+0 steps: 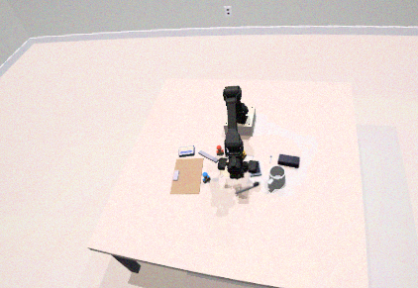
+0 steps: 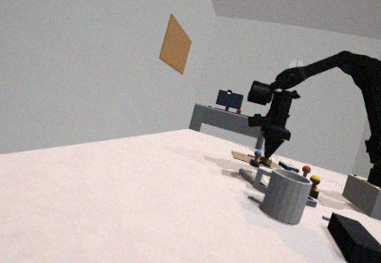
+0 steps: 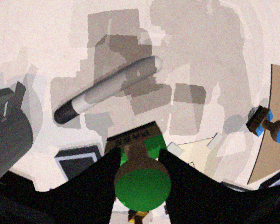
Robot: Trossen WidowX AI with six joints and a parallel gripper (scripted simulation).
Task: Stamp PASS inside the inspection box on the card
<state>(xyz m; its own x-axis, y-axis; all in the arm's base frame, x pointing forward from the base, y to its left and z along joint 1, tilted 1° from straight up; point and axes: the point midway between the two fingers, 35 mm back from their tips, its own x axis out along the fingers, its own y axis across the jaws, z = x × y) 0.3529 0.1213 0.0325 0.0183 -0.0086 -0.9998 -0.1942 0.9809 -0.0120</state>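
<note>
The ink pad lies 100 mm behind my gripper tip, 70 mm below it and 40 mm to the left of it. Also, from my gripper tip: marker pen 70 mm below, 60 mm to the left, 10 mm ahead; then cream card 100 mm to the right, 80 mm below, 60 mm behind; then green stamp right at my gripper tip.
</note>
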